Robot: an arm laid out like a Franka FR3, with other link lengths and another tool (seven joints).
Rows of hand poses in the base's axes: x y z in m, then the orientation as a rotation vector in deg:
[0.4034, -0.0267, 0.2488, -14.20, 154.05, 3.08]
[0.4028, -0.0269, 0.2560, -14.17, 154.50, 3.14]
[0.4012, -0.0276, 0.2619, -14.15, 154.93, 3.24]
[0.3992, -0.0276, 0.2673, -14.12, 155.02, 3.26]
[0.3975, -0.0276, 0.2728, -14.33, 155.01, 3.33]
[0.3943, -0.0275, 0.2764, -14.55, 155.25, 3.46]
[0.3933, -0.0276, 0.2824, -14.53, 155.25, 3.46]
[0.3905, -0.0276, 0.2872, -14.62, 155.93, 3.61]
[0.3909, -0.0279, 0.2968, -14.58, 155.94, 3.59]
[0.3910, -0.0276, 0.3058, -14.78, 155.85, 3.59]
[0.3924, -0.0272, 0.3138, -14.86, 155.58, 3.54]
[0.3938, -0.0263, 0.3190, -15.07, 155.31, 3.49]
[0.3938, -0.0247, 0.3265, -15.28, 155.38, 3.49]
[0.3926, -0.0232, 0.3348, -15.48, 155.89, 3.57]
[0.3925, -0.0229, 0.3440, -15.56, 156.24, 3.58]
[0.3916, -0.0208, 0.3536, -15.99, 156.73, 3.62]
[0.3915, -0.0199, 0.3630, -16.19, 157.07, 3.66]
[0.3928, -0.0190, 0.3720, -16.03, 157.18, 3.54]
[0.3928, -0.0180, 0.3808, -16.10, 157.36, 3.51]
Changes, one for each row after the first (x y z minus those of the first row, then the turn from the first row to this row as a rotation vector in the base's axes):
[-0.0006, -0.0002, 0.0072, 0.01, 0.45, -0.03]
[-0.0022, -0.0009, 0.0131, 0.04, 0.88, -0.05]
[-0.0042, -0.0009, 0.0185, 0.05, 0.97, -0.07]
[-0.0059, -0.0009, 0.0240, 0.07, 0.98, 0.08]
[-0.0091, -0.0008, 0.0276, 0.10, 1.24, 0.25]
[-0.0101, -0.0009, 0.0336, 0.10, 1.24, 0.23]
[-0.0129, -0.0009, 0.0384, 0.13, 1.94, 0.29]
[-0.0125, -0.0012, 0.0480, 0.12, 1.94, 0.26]
[-0.0124, -0.0009, 0.0570, 0.10, 1.87, 0.40]
[-0.0110, -0.0005, 0.0650, 0.07, 1.60, 0.46]
[-0.0096, 0.0004, 0.0702, 0.03, 1.34, 0.61]
[-0.0096, 0.0020, 0.0777, -0.01, 1.42, 0.76]
[-0.0108, 0.0035, 0.0860, -0.04, 1.95, 0.88]
[-0.0109, 0.0038, 0.0952, -0.08, 2.30, 0.92]
[-0.0118, 0.0059, 0.1048, -0.16, 2.82, 1.20]
[-0.0119, 0.0068, 0.1142, -0.20, 3.18, 1.33]
[-0.0106, 0.0077, 0.1232, -0.27, 3.27, 1.19]
[-0.0106, 0.0087, 0.1320, -0.31, 3.45, 1.23]

